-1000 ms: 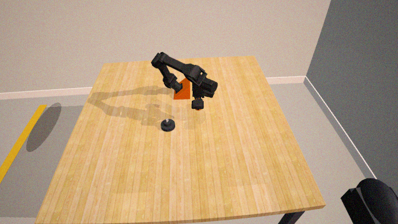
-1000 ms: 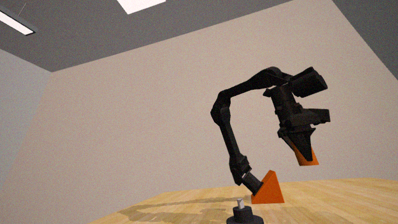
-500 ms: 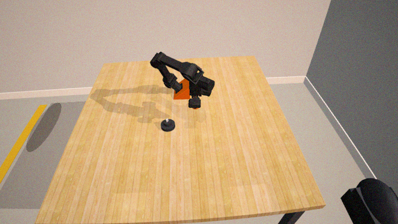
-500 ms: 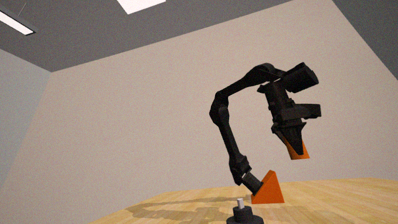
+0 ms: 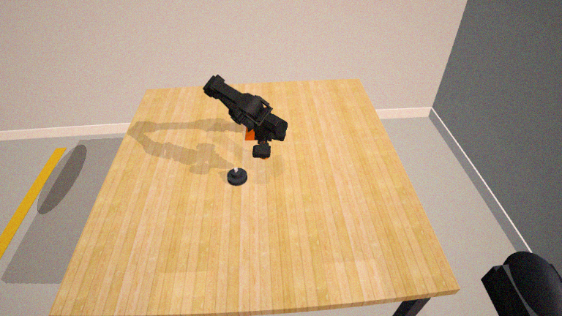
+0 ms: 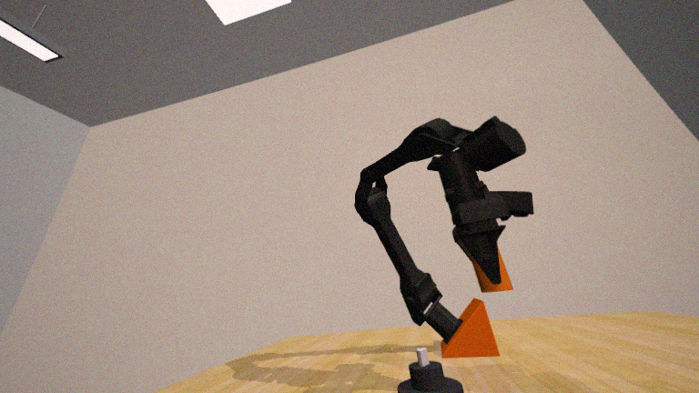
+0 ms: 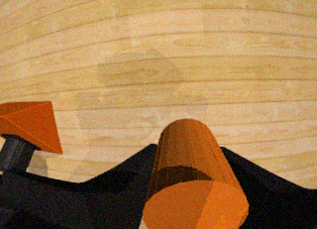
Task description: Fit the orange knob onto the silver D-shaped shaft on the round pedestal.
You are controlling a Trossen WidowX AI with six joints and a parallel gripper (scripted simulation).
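Now: gripper tip 1 cm past the round pedestal, 12 cm to the left of it and 10 cm above it. From my gripper tip the other things lie so: orange knob 3 cm above.
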